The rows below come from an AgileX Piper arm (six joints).
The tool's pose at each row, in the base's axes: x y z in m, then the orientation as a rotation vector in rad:
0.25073, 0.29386, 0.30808, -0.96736, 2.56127, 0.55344
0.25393, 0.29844, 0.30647, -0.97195, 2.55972, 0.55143
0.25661, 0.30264, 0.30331, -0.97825, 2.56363, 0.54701
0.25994, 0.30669, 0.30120, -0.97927, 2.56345, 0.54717
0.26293, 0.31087, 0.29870, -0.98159, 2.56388, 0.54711
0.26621, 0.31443, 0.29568, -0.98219, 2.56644, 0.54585
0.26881, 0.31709, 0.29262, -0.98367, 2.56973, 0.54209
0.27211, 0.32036, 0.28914, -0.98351, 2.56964, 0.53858
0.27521, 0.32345, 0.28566, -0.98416, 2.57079, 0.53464
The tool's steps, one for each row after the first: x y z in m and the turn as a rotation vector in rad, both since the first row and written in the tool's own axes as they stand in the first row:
-0.00406, 0.00060, 0.00412, 0.00057, 0.00074, -0.00358
-0.00685, 0.00093, 0.00931, 0.00166, 0.00710, -0.00633
-0.01048, 0.00096, 0.01364, 0.00134, 0.00736, -0.00696
-0.01377, 0.00122, 0.01830, 0.00079, 0.00871, -0.00813
-0.01670, 0.00073, 0.02318, 0.00117, 0.01126, -0.00764
-0.01863, 0.00007, 0.02754, 0.00297, 0.01502, -0.00776
-0.02120, -0.00074, 0.03268, 0.00545, 0.01518, -0.00825
-0.02354, -0.00154, 0.03770, 0.00787, 0.01678, -0.00877

